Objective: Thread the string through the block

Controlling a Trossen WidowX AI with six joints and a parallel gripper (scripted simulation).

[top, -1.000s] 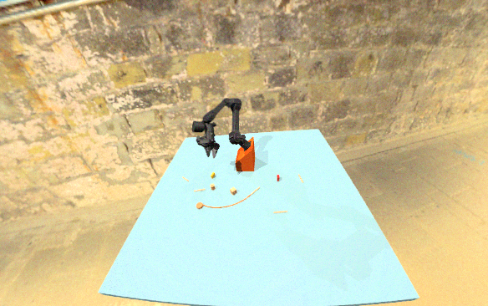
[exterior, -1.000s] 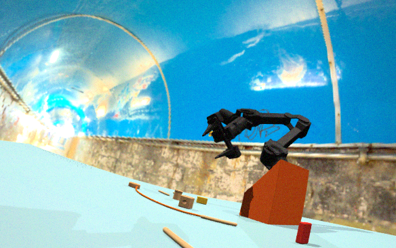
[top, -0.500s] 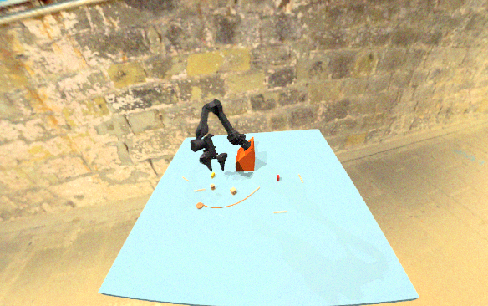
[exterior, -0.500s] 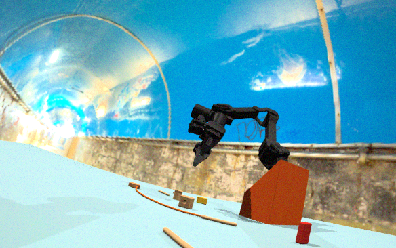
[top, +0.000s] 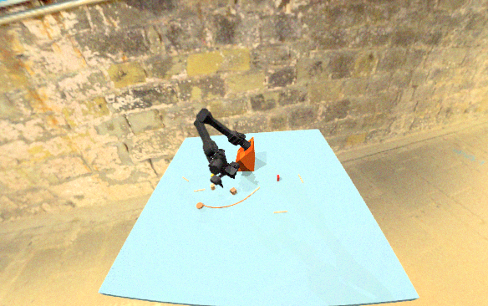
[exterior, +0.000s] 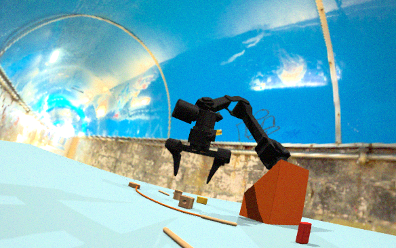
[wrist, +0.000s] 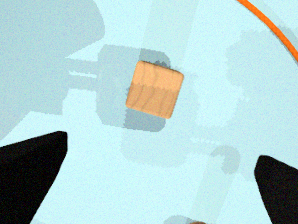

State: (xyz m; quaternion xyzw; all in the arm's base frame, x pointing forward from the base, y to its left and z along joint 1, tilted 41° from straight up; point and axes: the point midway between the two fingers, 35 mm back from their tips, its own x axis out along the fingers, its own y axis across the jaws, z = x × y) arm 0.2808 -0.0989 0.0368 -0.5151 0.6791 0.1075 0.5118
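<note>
My gripper tip is now 1 cm short of the wooden block, 2 cm to the right of it and 6 cm above it. Round my gripper tip: round wooden button: 12 cm ahead, 16 cm to the right, 7 cm below; then yellow piece: 14 cm behind, 15 cm to the right, 6 cm below; then thin wooden stick: 15 cm to the left, 7 cm below.
</note>
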